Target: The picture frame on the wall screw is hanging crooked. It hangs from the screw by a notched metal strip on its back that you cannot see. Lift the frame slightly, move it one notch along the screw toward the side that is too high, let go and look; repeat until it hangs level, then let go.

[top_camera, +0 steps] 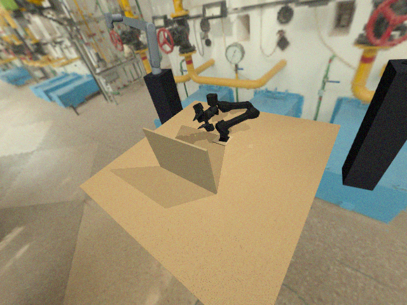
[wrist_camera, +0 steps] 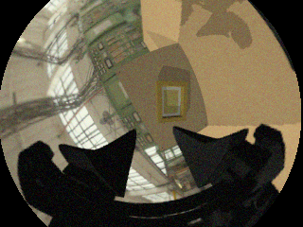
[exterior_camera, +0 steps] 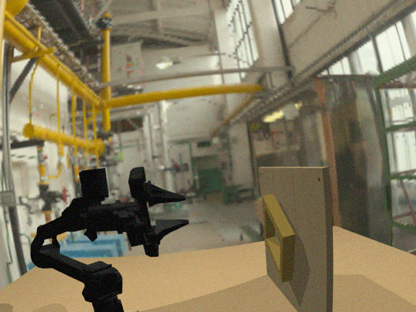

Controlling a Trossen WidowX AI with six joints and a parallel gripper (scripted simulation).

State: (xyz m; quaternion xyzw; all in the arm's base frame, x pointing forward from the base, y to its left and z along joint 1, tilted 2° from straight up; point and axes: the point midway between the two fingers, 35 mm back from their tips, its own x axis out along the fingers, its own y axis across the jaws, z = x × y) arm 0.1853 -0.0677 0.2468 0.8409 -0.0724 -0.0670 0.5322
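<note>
Now: gripper tip 19 cm short of the yellow picture frame, 9 cm above it and 2 cm to the left of it. From my gripper tip the other things lie so: tan wall panel 20 cm ahead, 10 cm below, 2 cm to the right.
</note>
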